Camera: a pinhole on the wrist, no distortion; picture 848 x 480 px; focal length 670.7 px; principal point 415.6 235.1 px. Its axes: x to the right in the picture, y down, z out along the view. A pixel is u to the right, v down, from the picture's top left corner.
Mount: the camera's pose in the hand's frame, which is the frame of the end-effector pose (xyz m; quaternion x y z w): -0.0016 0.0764 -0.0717 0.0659 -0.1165 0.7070 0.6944
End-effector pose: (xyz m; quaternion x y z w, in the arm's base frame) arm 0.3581 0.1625 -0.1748 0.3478 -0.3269 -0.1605 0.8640
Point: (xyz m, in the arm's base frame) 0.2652 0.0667 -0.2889
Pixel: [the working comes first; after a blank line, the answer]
In the camera's frame: -0.1891 0.0630 0.1792

outside the picture
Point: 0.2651 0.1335 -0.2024
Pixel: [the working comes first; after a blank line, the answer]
In the camera's frame: -0.0811 0.0556 0.1646

85.3 461.8
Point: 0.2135 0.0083 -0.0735
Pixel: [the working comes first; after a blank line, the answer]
In the camera's frame: -0.0407 -0.0401 0.3201

330.2 151.2
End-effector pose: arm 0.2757 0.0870 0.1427 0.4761 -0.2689 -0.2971 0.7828
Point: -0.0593 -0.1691 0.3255
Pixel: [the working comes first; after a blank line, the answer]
In the camera's frame: 0.0626 -0.0224 0.5324

494.4 206.9
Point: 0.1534 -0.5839 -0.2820
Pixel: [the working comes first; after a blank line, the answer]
In the camera's frame: -0.6225 -0.3644 0.5310

outside the picture
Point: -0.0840 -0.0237 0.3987
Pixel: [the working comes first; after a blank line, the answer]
In the camera's frame: 0.1669 0.0907 0.4737

651.9 363.5
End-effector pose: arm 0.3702 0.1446 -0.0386 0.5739 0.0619 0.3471 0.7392
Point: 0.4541 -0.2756 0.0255
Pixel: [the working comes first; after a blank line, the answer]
In the camera's frame: 0.0296 0.1269 0.4920

455.9 408.1
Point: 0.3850 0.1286 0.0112
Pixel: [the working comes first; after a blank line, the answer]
In the camera's frame: -0.0117 -0.0262 0.1136

346.7 80.3
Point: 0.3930 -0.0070 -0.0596
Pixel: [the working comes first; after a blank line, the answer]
In the camera's frame: -0.0639 0.0626 0.2270

226.9 420.0
